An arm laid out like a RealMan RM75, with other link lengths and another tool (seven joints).
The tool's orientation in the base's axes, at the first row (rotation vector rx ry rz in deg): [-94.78, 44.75, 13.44]
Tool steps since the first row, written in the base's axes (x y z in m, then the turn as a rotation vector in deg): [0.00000, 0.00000, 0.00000, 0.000, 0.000, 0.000]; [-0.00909, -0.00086, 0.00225, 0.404, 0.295, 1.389]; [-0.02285, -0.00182, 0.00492, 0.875, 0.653, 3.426]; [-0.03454, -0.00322, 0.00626, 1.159, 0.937, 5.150]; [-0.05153, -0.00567, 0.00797, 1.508, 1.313, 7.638]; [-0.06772, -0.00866, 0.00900, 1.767, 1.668, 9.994]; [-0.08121, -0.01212, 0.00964, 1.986, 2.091, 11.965]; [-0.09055, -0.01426, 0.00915, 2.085, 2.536, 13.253]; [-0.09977, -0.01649, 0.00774, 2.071, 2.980, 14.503]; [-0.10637, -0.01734, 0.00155, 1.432, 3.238, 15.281]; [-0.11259, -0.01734, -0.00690, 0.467, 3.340, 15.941]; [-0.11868, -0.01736, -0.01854, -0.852, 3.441, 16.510]
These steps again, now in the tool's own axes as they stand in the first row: [0.00000, 0.00000, 0.00000, 0.000, 0.000, 0.000]; [-0.00777, 0.00375, -0.00375, -0.570, -1.361, 0.034]; [-0.01924, 0.00999, -0.00893, -1.471, -3.281, -0.016]; [-0.02826, 0.01605, -0.01364, -2.312, -4.836, -0.107]; [-0.04110, 0.02507, -0.02082, -3.560, -7.041, -0.286]; [-0.05276, 0.03417, -0.02812, -4.795, -9.086, -0.475]; [-0.06201, 0.04197, -0.03505, -5.872, -10.804, -0.515]; [-0.06799, 0.04810, -0.03937, -6.670, -11.907, -0.396]; [-0.07334, 0.05489, -0.04352, -7.531, -12.911, -0.298]; [-0.07457, 0.06384, -0.04451, -8.534, -13.154, -0.420]; [-0.07458, 0.07433, -0.04403, -9.661, -13.100, -0.743]; [-0.07271, 0.08727, -0.04275, -11.003, -12.759, -1.137]
